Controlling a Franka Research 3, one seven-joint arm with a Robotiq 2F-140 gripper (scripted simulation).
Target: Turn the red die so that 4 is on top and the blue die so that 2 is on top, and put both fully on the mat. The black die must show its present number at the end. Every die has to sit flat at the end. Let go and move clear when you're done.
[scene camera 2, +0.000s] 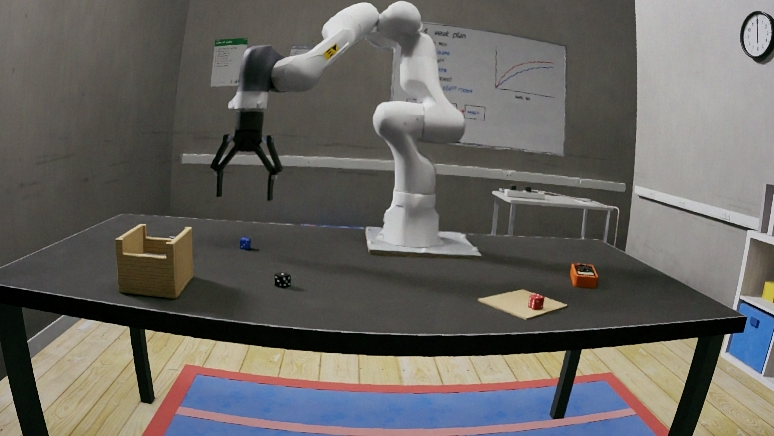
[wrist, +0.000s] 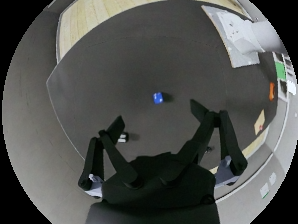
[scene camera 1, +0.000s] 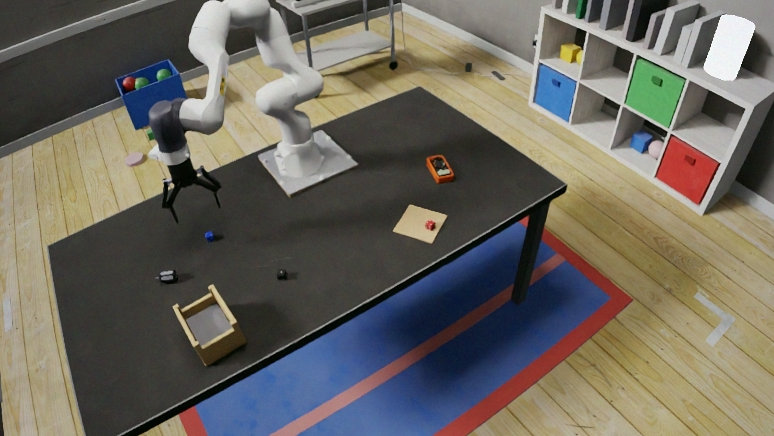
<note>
In view: my gripper (scene camera 2: 243, 198), a tan mat (scene camera 2: 516, 303) and a wooden box (scene camera 2: 167, 268).
The tan mat also shows in scene camera 1 (scene camera 1: 412, 224). The wooden box also shows in scene camera 1 (scene camera 1: 207, 318). My gripper shows as well in the wrist view (wrist: 156, 114) and in scene camera 1 (scene camera 1: 198, 213).
</note>
